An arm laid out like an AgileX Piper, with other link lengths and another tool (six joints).
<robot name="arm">
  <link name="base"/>
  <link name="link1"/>
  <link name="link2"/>
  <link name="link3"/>
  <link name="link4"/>
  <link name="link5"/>
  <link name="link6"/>
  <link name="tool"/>
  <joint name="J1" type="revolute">
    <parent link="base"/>
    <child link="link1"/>
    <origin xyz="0 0 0.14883"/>
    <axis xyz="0 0 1"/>
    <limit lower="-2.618" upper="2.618"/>
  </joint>
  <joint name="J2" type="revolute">
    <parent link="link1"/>
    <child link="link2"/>
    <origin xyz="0 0 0"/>
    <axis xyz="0 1 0"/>
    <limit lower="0" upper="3.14"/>
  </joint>
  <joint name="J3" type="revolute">
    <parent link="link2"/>
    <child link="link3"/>
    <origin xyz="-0.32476 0 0.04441"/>
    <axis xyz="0 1 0"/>
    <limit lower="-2.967" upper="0"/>
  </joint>
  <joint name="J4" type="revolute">
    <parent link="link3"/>
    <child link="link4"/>
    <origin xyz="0.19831 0 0.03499"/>
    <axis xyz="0.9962 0 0.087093"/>
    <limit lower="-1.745" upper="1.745"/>
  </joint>
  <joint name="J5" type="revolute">
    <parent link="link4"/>
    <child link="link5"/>
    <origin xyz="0 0 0"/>
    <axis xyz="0 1 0"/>
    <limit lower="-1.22" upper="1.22"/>
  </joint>
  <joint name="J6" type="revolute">
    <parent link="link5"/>
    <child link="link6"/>
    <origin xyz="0.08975 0 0.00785"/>
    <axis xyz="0.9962 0 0.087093"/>
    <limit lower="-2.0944" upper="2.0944"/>
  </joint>
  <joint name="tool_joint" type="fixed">
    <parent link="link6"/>
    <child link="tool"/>
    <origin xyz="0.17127 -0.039 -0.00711" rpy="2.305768 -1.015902 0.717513"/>
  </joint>
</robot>
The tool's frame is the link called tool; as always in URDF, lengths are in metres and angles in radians.
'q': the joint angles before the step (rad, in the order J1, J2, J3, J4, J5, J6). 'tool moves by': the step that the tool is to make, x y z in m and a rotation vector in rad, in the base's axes. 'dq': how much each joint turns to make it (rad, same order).
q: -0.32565, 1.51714, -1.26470, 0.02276, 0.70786, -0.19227
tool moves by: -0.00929, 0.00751, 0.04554, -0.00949, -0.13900, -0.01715
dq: -0.00003, -0.11556, 0.00091, 0.02218, -0.02053, 0.01946
